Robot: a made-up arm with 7 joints.
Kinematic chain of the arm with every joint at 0, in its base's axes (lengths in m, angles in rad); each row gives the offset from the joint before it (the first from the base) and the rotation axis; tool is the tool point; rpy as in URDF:
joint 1: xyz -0.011 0.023 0.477 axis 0 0.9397 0.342
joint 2: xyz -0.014 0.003 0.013 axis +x
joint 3: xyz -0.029 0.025 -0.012 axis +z
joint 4: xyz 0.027 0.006 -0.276 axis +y
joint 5: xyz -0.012 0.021 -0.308 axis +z
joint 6: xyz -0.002 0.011 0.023 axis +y
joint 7: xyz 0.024 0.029 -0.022 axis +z
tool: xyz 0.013 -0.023 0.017 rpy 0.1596 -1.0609 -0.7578
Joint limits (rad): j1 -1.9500..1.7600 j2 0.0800..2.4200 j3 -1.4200..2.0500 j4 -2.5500..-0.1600 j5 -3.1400..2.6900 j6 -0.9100..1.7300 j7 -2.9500..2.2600
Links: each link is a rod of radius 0.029 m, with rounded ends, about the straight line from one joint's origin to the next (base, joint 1, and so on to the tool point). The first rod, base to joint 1, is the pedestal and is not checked.
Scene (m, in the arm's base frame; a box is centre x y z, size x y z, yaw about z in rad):
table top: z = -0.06
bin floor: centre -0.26 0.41 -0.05 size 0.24 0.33 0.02 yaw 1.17
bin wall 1: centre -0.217 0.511 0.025 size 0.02 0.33 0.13 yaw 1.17
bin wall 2: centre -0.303 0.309 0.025 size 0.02 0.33 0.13 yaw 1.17
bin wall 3: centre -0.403 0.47 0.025 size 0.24 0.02 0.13 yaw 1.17
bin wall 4: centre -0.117 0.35 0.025 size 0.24 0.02 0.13 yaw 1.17
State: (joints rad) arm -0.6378 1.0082 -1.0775 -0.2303 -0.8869 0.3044 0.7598
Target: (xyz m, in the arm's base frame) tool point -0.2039 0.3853 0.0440
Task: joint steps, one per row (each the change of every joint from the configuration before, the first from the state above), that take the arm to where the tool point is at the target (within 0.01 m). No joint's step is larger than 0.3 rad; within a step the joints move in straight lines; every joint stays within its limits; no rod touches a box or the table.
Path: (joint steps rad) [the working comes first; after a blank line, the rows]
Joints at the target: 0.3465 0.7917 -1.3523 -0.1600 -0.9903 0.7124 0.7896
Straight joint move there: touches bin wall 1, bin wall 4.

1: 0.1816 0.2358 -0.0920 -0.0750 -0.0139 0.1720 -0.0654
2: 0.1816 0.2358 -0.0921 -0.0751 -0.0138 0.1719 -0.0655
3: 0.2800 -0.0401 -0.0091 -0.1867 -0.0163 -0.0889 0.0614
4: 0.2799 -0.0402 -0.0091 -0.1867 -0.0163 -0.0890 0.0614
5: 0.2800 -0.0401 -0.0092 -0.1867 -0.0163 -0.0889 0.0614
6: -0.0729 -0.1892 -0.0211 0.2601 -0.0089 0.1103 -0.0078
7: -0.0730 -0.1893 -0.0211 0.2602 -0.0089 0.1103 -0.0078
8: -0.0729 -0.1892 -0.0211 0.2602 -0.0090 0.1103 -0.0079

